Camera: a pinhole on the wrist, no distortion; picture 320 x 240 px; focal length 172.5 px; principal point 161.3 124.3 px. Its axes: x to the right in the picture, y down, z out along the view. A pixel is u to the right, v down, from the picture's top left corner.
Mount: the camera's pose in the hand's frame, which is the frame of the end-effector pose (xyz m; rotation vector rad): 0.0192 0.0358 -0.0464 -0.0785 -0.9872 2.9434
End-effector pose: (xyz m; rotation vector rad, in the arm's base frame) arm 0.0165 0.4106 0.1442 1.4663 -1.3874 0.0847
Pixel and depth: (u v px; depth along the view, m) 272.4 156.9 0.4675
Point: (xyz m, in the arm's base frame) -0.0073 0.3663 -0.3587
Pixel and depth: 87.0 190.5 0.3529
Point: 0.1925 0.1299 -0.0055
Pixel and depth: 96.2 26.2 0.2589
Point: -0.0895 0.1631 0.0995
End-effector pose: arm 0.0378 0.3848 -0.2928 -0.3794 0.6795 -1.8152
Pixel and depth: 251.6 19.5 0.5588
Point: 0.4625 0.5126 0.2022
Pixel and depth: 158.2 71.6 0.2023
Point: 0.0916 0.3418 -0.1517
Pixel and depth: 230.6 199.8 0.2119
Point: -0.0207 0.4799 -0.1379
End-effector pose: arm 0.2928 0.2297 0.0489 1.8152 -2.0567 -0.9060
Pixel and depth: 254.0 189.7 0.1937
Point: 0.3851 0.3362 -0.0569
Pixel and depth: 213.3 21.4 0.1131
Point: 0.2310 0.2734 0.0026
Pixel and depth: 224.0 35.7 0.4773
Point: 0.0956 0.5331 -0.3102
